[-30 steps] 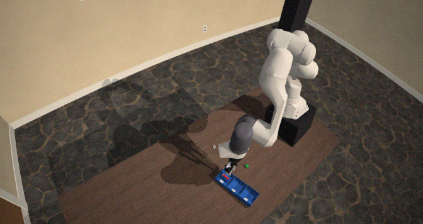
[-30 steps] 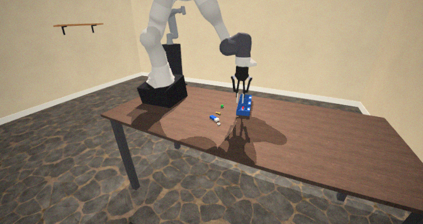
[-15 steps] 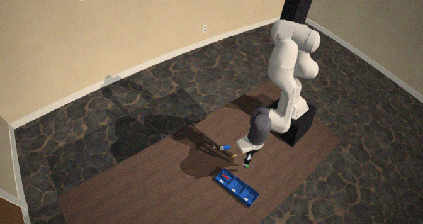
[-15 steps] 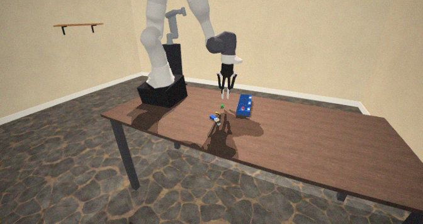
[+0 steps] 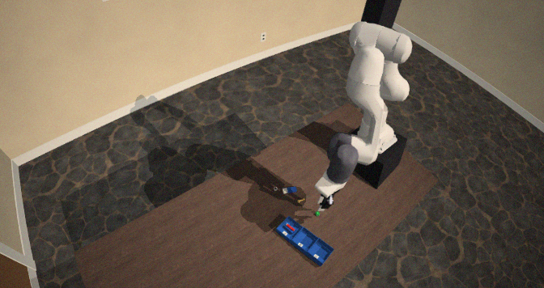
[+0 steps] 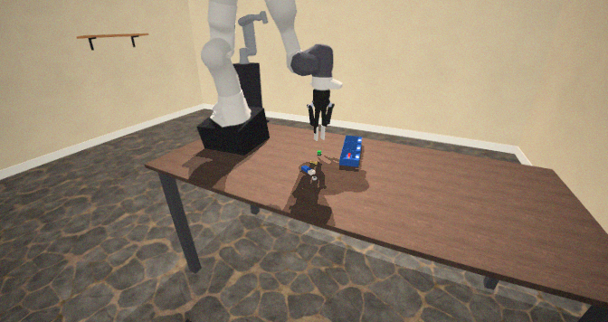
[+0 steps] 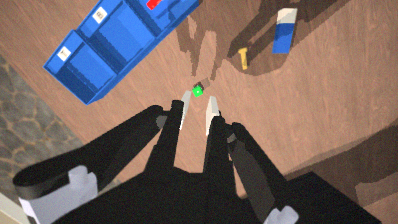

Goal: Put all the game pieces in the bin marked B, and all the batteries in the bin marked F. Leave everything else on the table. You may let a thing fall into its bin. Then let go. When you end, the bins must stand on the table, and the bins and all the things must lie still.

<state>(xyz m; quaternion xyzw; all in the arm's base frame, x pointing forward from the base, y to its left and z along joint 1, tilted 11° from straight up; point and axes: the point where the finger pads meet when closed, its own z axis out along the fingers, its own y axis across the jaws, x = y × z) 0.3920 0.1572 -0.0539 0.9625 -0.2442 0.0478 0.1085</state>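
Right now my hand is 100 mm above the green game piece. Also, from my hand: red battery: 150 mm ahead, 10 mm to the left, 80 mm below; then yellow piece: 40 mm ahead, 100 mm to the right, 100 mm below; then blue bin block: 130 mm ahead, 90 mm to the left, 90 mm below.
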